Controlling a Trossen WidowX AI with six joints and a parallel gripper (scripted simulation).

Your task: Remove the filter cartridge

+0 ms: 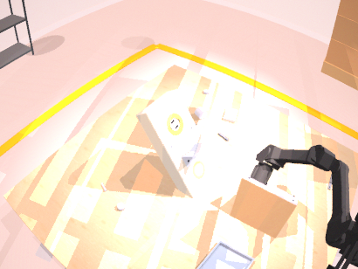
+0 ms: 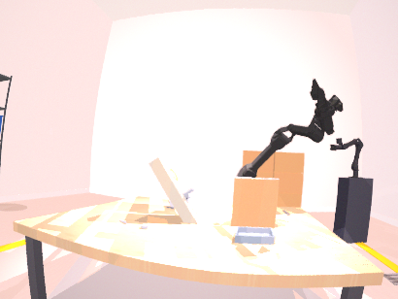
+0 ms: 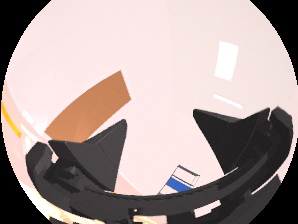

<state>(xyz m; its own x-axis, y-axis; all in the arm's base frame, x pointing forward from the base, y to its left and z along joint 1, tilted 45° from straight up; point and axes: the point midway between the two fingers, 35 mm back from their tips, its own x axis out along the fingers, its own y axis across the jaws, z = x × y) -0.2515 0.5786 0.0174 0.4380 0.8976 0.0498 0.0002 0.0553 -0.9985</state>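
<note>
Now: the round filter cartridge 63 cm ahead of my gripper tip, 44 cm to the right of it and 39 cm below it. From my gripper tip the other things lie so: grey-blue tray: 60 cm below, 20 cm ahead, 13 cm to the right; then service panel: 58 cm ahead, 46 cm below, 43 cm to the right.
</note>
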